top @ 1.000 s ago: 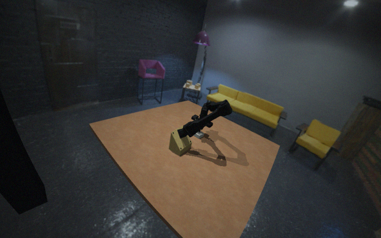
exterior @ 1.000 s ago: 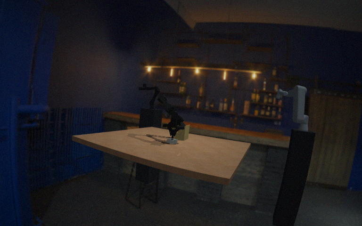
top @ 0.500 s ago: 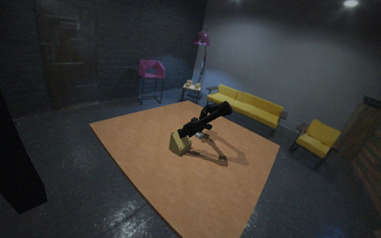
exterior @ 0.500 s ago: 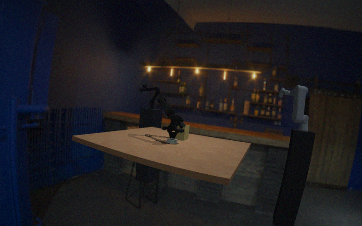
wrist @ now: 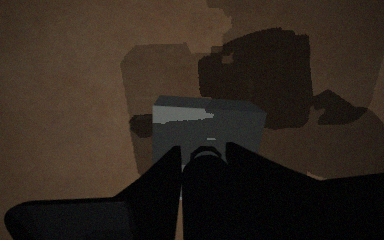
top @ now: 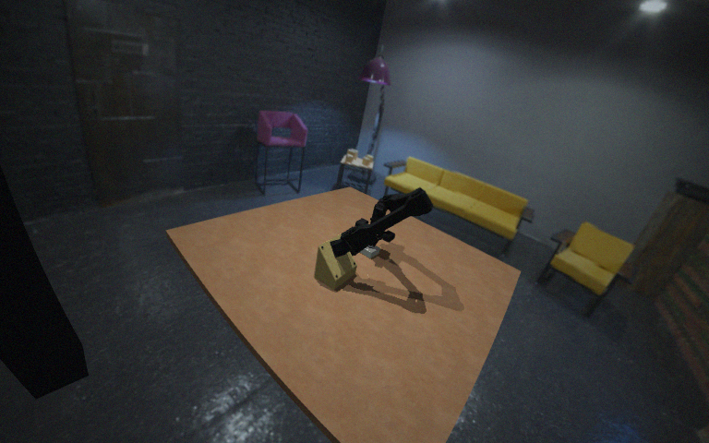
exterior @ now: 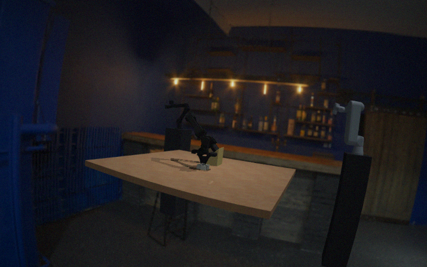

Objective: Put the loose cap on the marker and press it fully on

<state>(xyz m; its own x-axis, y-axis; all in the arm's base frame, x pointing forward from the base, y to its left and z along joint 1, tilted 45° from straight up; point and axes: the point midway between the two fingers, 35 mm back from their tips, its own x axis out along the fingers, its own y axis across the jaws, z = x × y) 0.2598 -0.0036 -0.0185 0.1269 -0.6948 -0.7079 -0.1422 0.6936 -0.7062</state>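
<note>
Right now the holder block is 2 cm below my gripper tip and 1 cm behind it. Round my gripper tip: marker cap (4 cm above, 1 cm behind).
</note>
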